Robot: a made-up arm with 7 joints. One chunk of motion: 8 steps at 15 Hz.
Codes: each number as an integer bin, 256 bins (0 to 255) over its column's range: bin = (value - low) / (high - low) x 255, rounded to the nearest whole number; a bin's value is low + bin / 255 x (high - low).
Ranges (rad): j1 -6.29..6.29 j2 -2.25..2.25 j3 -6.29..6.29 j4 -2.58..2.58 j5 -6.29..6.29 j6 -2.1..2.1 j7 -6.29..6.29
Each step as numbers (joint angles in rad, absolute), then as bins.
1 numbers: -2.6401 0.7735 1.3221 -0.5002 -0.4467 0.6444 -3.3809
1 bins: 74 171 154 103 118 167 59
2 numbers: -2.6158 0.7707 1.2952 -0.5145 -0.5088 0.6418 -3.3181
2 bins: 74 171 154 102 117 166 60
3 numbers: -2.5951 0.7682 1.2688 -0.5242 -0.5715 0.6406 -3.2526
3 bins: 75 171 153 102 116 166 62
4 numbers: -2.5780 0.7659 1.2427 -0.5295 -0.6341 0.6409 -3.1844
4 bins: 75 171 153 101 115 166 63
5 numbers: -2.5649 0.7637 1.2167 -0.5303 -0.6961 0.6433 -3.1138
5 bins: 76 171 152 101 113 167 64
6 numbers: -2.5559 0.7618 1.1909 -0.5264 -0.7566 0.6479 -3.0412
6 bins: 76 171 152 101 112 167 66
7 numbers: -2.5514 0.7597 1.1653 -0.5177 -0.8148 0.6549 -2.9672
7 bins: 76 171 151 102 111 167 67
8 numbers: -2.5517 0.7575 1.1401 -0.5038 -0.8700 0.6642 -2.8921
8 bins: 76 170 151 103 110 168 69
